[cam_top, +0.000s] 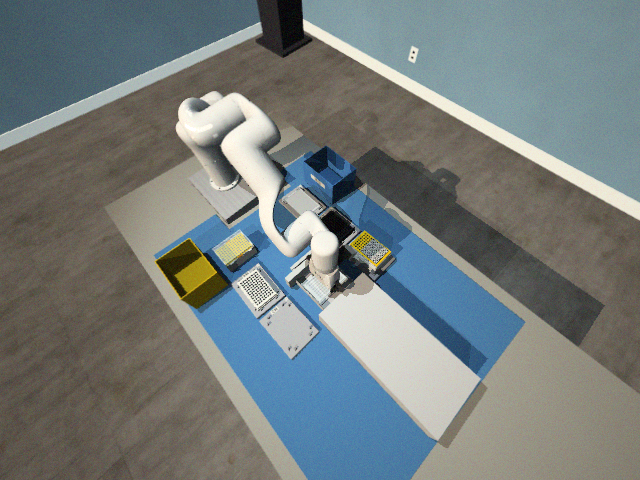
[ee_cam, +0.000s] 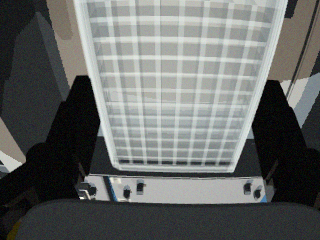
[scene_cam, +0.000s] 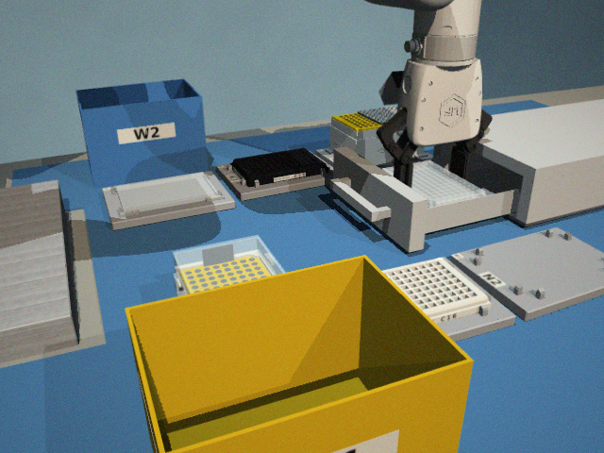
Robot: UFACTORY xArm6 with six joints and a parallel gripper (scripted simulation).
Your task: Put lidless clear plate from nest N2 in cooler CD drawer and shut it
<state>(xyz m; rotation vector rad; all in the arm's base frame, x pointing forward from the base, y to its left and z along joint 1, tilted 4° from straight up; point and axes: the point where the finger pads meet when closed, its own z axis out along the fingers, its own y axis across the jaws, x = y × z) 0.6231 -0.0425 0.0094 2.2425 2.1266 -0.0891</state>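
My gripper is now 10 mm above the clear plate. The rest, counted from my hand: cooler CD (160 mm ahead, 10 mm to the right, 20 mm below); drawer (40 mm ahead, 20 mm below); yellow rack (30 mm ahead, 190 mm to the left, 10 mm above).
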